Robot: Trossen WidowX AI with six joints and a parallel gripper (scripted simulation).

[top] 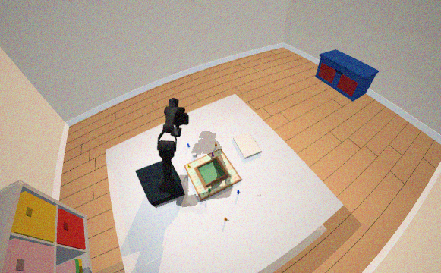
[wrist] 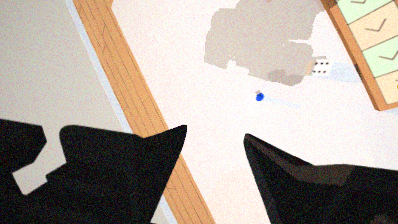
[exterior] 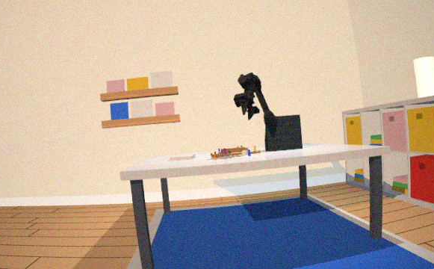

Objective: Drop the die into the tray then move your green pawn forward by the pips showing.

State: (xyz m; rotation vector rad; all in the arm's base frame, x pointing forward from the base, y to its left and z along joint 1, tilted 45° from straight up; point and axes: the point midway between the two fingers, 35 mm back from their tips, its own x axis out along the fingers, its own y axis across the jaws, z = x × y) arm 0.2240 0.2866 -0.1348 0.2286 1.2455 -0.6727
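The white die is 190 mm below my gripper tip and 120 mm to the right of it. Round my gripper tip: yellow pawn: 200 mm to the right, 180 mm below, 70 mm behind; then purple pawn: 190 mm to the right, 180 mm below, 110 mm ahead; then green tray: 310 mm to the right, 200 mm below, 50 mm ahead.
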